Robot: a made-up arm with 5 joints. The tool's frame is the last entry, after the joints. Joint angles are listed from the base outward. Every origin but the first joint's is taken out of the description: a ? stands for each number. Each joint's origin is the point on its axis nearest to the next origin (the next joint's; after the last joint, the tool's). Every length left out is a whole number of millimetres.
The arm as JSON. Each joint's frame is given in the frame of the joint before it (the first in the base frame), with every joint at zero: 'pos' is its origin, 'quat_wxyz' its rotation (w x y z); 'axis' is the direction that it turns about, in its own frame. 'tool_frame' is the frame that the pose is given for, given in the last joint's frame.
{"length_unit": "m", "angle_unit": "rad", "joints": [
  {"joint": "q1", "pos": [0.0, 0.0, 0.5], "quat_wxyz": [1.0, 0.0, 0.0, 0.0], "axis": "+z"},
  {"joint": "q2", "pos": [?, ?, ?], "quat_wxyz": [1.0, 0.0, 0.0, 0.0], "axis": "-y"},
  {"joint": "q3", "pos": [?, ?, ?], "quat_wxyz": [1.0, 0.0, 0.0, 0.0], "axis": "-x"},
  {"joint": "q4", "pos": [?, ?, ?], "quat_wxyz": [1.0, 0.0, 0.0, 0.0], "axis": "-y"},
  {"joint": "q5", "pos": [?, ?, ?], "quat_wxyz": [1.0, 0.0, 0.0, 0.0], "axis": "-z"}
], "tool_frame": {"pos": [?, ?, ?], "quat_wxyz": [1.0, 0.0, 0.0, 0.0]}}
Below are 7 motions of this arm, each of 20 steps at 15 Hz.
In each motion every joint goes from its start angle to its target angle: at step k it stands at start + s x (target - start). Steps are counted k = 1, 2, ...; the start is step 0. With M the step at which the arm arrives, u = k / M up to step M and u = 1 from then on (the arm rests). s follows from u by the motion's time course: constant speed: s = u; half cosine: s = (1 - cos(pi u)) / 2; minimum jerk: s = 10 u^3 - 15 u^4 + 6 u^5.
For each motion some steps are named. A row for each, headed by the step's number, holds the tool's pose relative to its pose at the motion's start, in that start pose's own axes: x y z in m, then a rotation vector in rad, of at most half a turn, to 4 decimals.
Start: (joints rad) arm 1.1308 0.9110 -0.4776 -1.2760 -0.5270
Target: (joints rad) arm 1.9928 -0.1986 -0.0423 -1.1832 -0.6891
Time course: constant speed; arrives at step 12
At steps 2, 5, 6, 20:
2: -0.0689 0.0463 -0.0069 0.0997 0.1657 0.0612
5: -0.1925 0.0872 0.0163 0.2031 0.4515 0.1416
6: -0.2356 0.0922 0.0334 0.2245 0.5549 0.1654
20: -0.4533 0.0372 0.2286 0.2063 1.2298 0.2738

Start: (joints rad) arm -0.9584 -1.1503 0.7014 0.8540 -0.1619
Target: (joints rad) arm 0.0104 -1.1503 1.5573 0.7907 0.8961
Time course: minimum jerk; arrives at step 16
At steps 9, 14, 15, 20:
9: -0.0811 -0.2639 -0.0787 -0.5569 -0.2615 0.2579
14: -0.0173 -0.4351 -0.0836 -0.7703 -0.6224 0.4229
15: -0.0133 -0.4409 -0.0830 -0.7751 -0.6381 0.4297
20: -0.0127 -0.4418 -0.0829 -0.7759 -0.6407 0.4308

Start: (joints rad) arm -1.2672 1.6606 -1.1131 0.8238 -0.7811
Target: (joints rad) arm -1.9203 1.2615 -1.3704 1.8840 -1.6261
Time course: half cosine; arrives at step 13
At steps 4, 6, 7, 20:
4: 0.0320 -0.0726 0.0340 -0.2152 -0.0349 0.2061
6: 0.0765 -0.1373 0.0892 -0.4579 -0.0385 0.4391
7: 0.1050 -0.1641 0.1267 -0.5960 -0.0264 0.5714
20: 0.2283 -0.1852 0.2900 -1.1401 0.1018 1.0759

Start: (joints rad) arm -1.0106 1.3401 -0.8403 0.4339 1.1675
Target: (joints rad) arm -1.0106 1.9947 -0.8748 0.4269 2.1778
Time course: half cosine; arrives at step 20
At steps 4, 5, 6, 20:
4: 0.0022 0.0187 -0.0066 0.0463 0.0069 -0.0555
5: 0.0032 0.0290 -0.0096 0.0706 0.0125 -0.0851
6: 0.0043 0.0411 -0.0126 0.0987 0.0206 -0.1195
20: 0.0081 0.2030 -0.0034 0.3972 0.2798 -0.5548

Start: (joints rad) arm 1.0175 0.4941 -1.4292 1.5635 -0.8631
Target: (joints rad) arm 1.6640 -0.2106 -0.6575 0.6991 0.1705
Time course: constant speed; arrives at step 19
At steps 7, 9, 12, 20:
7: -0.1010 0.1018 0.1011 0.2053 0.6084 -0.2028
9: -0.1180 0.1199 0.1497 0.2312 0.8033 -0.2484
12: -0.1273 0.1337 0.2330 0.2366 1.1065 -0.2947
20: -0.0616 0.0954 0.4291 0.0710 1.8119 -0.2365

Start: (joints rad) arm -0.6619 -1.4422 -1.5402 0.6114 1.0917
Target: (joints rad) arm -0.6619 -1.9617 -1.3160 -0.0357 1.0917
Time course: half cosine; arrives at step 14
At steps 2, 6, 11, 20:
2: -0.0034 -0.0102 0.0009 -0.0401 -0.0058 -0.0151
6: -0.0357 -0.0743 0.0164 -0.3146 -0.0297 -0.1380
11: -0.1133 -0.1369 0.0626 -0.7099 -0.0116 -0.3798
20: -0.1342 -0.1432 0.0747 -0.7924 0.0014 -0.4411

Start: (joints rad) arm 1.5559 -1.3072 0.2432 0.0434 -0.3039
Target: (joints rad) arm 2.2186 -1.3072 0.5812 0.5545 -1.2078
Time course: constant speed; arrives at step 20
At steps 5, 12, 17, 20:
5: 0.0171 -0.1253 -0.0104 -0.2757 -0.0308 0.2920
12: 0.0619 -0.2764 0.0298 -0.6640 0.0251 0.7347
17: 0.1051 -0.3515 0.0838 -0.9356 0.1392 1.0636
20: 0.1333 -0.3808 0.1197 -1.0936 0.2391 1.2618

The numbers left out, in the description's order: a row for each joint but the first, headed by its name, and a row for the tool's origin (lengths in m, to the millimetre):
q2: -0.06 0.02 0.0
q3: -0.13 0.0 -0.2
q4: 0.0 0.1 0.05
q5: 0.03 0.0 -0.27
tool: -0.09 -0.04 0.0

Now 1 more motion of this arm.
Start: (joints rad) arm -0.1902 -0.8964 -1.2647 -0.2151 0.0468
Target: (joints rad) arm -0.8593 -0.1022 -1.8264 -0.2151 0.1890
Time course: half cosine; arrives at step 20
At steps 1, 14, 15, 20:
1: 0.0018 0.0009 -0.0010 0.0059 -0.0037 0.0043
14: 0.2039 0.1293 -0.0385 0.6236 -0.4453 0.6199
15: 0.2166 0.1378 -0.0353 0.6558 -0.4765 0.6714
20: 0.2464 0.1568 -0.0251 0.7232 -0.5515 0.8000

